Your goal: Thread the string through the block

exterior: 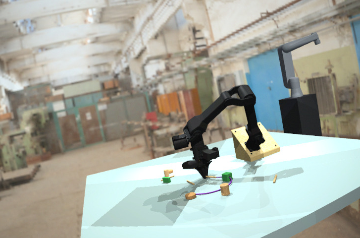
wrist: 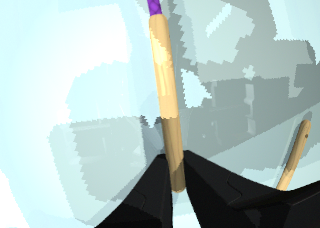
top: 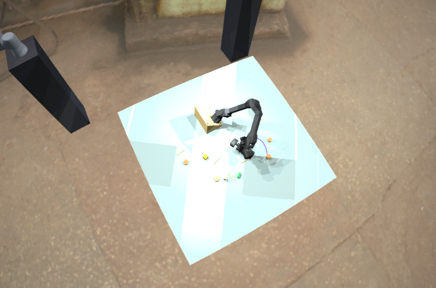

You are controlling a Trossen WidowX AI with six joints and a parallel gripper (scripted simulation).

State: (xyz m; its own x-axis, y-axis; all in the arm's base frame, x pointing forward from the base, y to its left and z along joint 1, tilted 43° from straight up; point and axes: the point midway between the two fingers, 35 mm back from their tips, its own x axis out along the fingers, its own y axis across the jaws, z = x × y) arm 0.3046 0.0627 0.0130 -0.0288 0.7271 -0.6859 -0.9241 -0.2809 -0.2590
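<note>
My gripper tip is now 20 mm past the thin wooden stick, 40 mm to the right of it and 10 mm below it. The rest, counted from my gripper tip: green cube: 50 mm behind, 110 mm to the left, 20 mm above; round wooden button: 140 mm ahead, 160 mm to the left, 10 mm above; yellow cube: 90 mm behind, 250 mm to the right, 20 mm above.
</note>
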